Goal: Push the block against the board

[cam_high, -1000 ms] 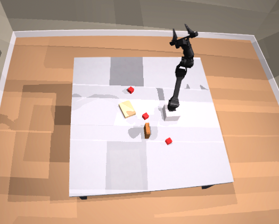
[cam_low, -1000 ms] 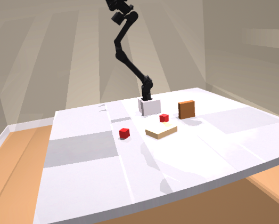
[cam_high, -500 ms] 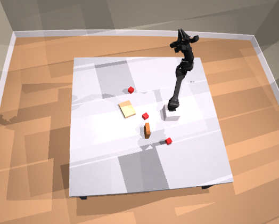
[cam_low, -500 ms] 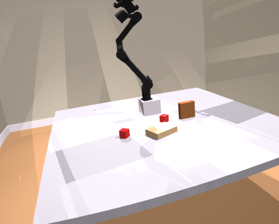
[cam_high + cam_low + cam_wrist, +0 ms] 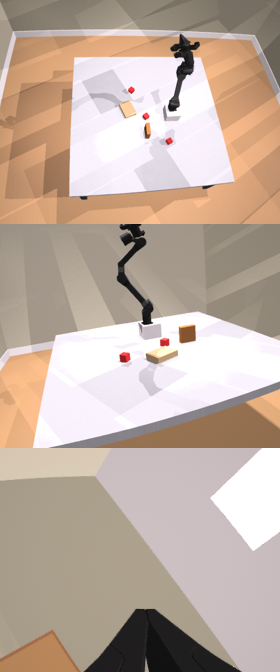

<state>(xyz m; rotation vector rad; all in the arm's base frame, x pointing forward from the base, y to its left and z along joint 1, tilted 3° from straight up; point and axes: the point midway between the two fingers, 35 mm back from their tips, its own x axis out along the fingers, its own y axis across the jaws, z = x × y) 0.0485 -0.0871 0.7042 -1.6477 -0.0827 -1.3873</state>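
My gripper tip is 150 mm short of the orange square block, 280 mm to the right of it and 770 mm above it. Round my gripper tip: tan board 270 mm ahead, 40 mm to the left, 810 mm below.
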